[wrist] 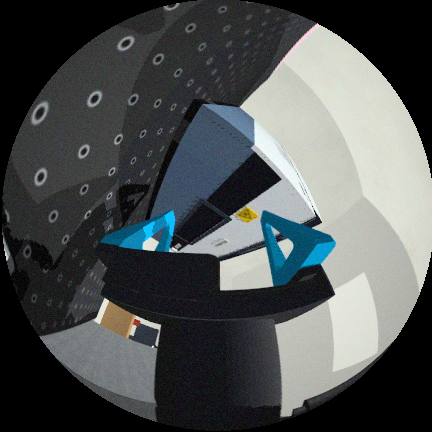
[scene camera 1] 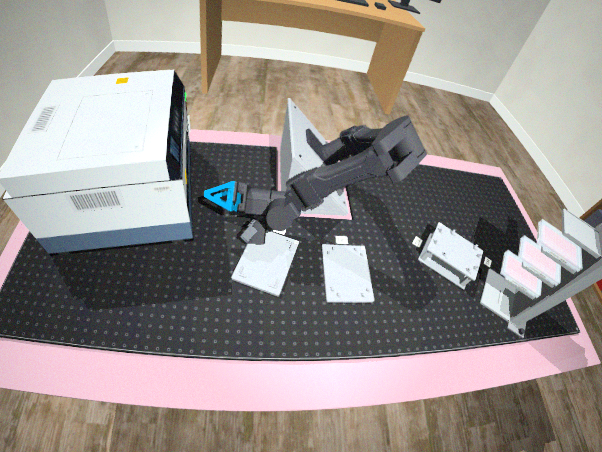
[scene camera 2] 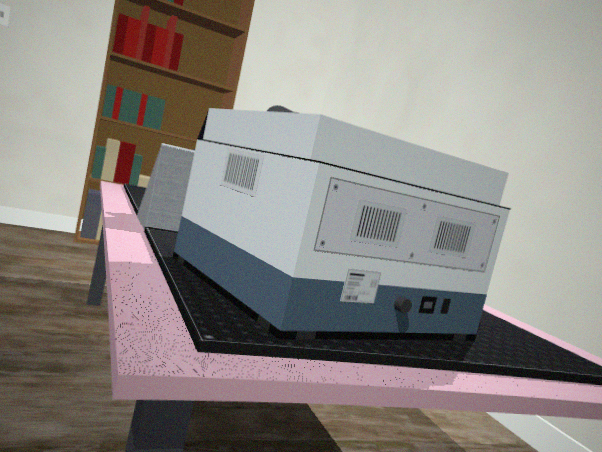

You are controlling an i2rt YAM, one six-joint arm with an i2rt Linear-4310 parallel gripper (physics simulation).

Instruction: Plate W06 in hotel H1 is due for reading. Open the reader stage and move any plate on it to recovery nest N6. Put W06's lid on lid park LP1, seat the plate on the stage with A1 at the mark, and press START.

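Frame: origin at the arm's base, x ahead, y left, z up, level; millimetres.
Where they show: gripper, fingertip midpoint: (wrist: 217,214) (scene camera 1: 209,195); arm's base at its link origin: (scene camera 1: 324,157).
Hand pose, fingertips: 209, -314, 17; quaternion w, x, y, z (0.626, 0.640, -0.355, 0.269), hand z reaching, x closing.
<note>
Things, the pixels of their top centre, and the offset from my fingertips, as dx, dy, dz. "*": a spot on its surface instead. Level surfaces: height alone.
- blue reader at its top centre: (scene camera 2: 350,139) (scene camera 1: 100,111) (wrist: 254,209) -73, -265, +185
- dark framed panel at its top centre: (wrist: 203,232) -113, -80, +38
- yellow warning label at a spot on its surface: (wrist: 247,214) * -4, -54, +55
- hotel rack at a spot on its surface: (scene camera 1: 560,293) * +303, +850, +101
- pink-topped plate at its top centre: (scene camera 1: 524,272) +206, +835, +36
- black perforated board at its surface level: dz -93
The white and blue reader (scene camera 1: 102,125) (scene camera 2: 245,210) (wrist: 185,160) stands at the left in scene camera 1. Its front shows a dark framed panel (wrist: 204,220) and a yellow warning label (wrist: 247,214) in the wrist view. No stage is seen sticking out. My gripper (scene camera 1: 220,196) (wrist: 217,214) is open and empty, with blue fingers pointing at the reader's front, a short gap away. The hotel rack (scene camera 1: 560,293) at the far right holds several plates, such as one pink-topped plate (scene camera 1: 521,274). I cannot tell which is W06. START, N6 and LP1 cannot be identified.
Two flat white pads (scene camera 1: 266,265) (scene camera 1: 348,275) lie on the black perforated board (scene camera 1: 200,320), below the arm in scene camera 1. A raised white stand (scene camera 1: 455,250) is left of the hotel. A grey angled bracket (scene camera 1: 296,145) stands by the arm's base. Tag lettering is unreadable.
</note>
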